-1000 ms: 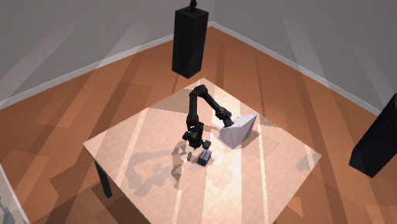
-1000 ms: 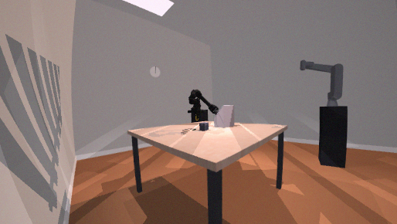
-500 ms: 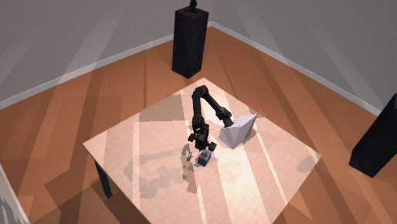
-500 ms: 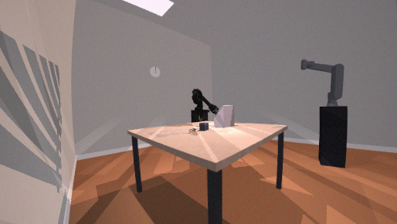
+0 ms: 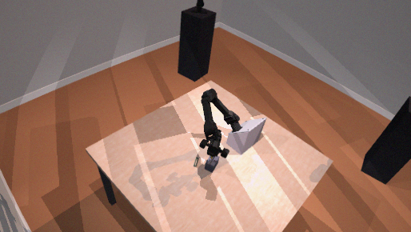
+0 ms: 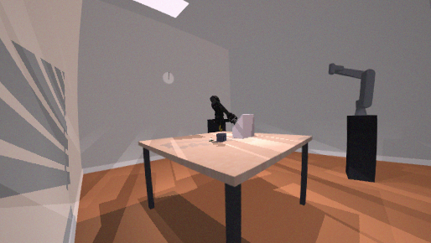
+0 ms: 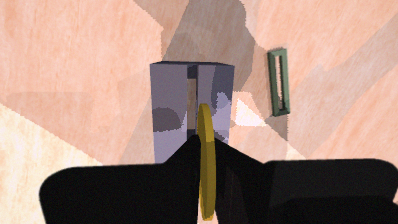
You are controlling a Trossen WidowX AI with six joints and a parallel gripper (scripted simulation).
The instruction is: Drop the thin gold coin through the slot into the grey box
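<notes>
Right now the gold coin is 2 cm above my gripper tip.
</notes>
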